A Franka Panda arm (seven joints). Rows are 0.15 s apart.
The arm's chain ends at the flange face. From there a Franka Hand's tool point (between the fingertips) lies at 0.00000 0.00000 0.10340 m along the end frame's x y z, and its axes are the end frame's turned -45 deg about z.
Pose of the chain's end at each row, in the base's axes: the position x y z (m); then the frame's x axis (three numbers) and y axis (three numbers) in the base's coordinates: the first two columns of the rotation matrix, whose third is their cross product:
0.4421 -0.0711 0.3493 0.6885 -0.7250 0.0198 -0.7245 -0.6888 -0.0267
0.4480 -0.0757 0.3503 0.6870 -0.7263 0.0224 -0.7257 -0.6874 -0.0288
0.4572 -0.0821 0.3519 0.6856 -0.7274 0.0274 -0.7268 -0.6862 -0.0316
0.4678 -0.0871 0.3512 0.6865 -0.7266 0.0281 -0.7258 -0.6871 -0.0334
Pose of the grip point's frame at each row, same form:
0.4455 -0.0707 0.2460 0.9991 -0.0256 0.0329 -0.0255 -0.9997 -0.0049
0.4518 -0.0753 0.2470 0.9989 -0.0275 0.0362 -0.0274 -0.9996 -0.0045
0.4615 -0.0819 0.2486 0.9987 -0.0291 0.0417 -0.0291 -0.9996 -0.0030
0.4723 -0.0868 0.2479 0.9986 -0.0279 0.0435 -0.0278 -0.9996 -0.0037

